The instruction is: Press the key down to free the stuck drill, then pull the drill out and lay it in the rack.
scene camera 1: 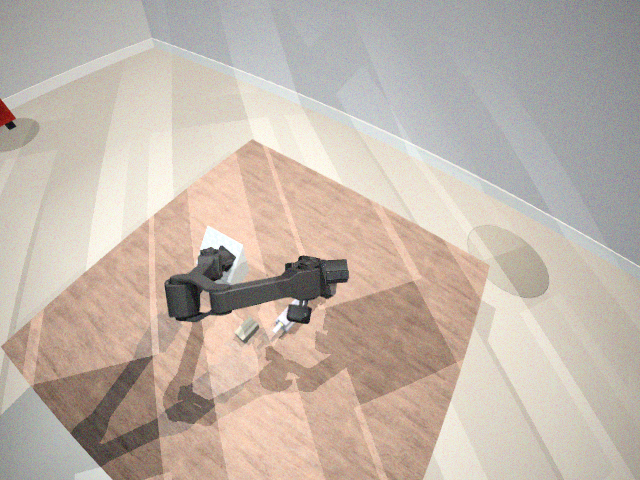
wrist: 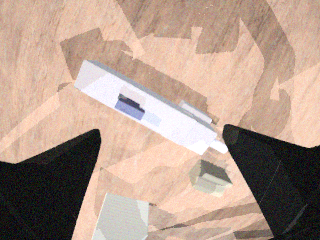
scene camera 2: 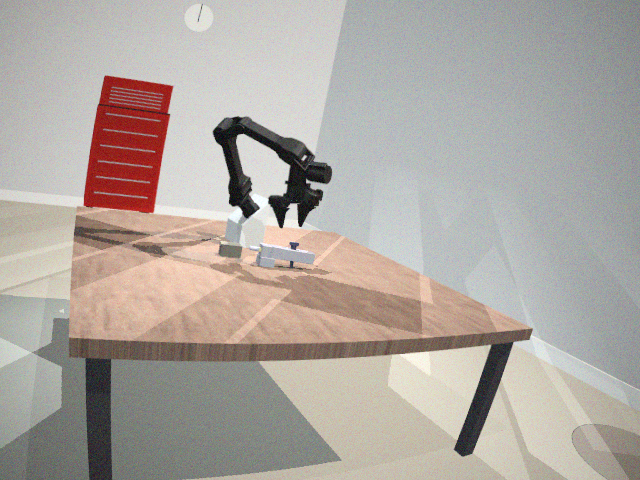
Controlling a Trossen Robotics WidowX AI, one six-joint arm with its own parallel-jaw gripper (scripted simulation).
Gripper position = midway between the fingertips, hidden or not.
My gripper (scene camera 2: 290, 227) is open, holding nothing. Also in view: a rack (wrist: 205, 177).
My gripper is seen too in the wrist view (wrist: 163, 132).
